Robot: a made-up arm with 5 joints.
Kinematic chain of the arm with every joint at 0, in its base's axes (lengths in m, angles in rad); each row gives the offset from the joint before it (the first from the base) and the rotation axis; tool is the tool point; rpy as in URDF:
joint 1: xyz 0 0 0.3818 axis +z
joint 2: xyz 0 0 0 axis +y
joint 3: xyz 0.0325 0 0.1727 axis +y
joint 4: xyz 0.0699 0 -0.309 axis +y
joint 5: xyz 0.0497 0 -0.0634 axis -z
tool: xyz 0 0 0 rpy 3.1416 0 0
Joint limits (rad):
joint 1: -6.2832..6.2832
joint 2: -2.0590..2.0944
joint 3: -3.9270..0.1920
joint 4: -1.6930..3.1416
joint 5: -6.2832..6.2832
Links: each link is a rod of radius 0.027 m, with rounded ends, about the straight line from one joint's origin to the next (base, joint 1, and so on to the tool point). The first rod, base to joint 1, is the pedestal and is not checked.
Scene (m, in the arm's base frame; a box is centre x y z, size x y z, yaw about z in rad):
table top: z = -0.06
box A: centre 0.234 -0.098 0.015 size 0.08 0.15 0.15 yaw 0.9
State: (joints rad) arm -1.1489 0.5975 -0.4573 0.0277 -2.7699
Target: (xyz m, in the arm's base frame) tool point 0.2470 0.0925 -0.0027
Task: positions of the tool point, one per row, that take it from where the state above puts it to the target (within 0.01 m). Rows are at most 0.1 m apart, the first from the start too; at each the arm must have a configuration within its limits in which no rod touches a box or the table.
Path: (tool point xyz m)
1: 0.1079 -0.1471 0.1493
2: 0.1276 -0.1135 0.1782
3: 0.1334 -0.0757 0.2054
4: 0.1245 -0.0392 0.2296
5: 0.1691 -0.0333 0.2074
6: 0.2080 -0.0175 0.1763
7: 0.2374 0.0063 0.1377
8: 0.2545 0.0351 0.0934
9: 0.2578 0.0652 0.0458
10: 0.2470 0.0925 -0.0027

